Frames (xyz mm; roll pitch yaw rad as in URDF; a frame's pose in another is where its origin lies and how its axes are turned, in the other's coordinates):
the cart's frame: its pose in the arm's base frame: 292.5 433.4 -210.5 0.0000 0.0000 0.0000
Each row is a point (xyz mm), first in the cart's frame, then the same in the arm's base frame.
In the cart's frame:
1: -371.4 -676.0 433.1
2: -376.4 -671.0 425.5
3: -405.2 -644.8 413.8
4: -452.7 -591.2 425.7
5: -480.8 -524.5 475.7
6: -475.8 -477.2 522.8
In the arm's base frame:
1: -78.9 -242.6 222.6
2: -83.9 -237.6 215.0
3: -112.7 -211.4 203.3
4: -160.2 -157.8 215.2
5: -188.3 -91.1 265.2
6: -183.3 -43.8 312.3

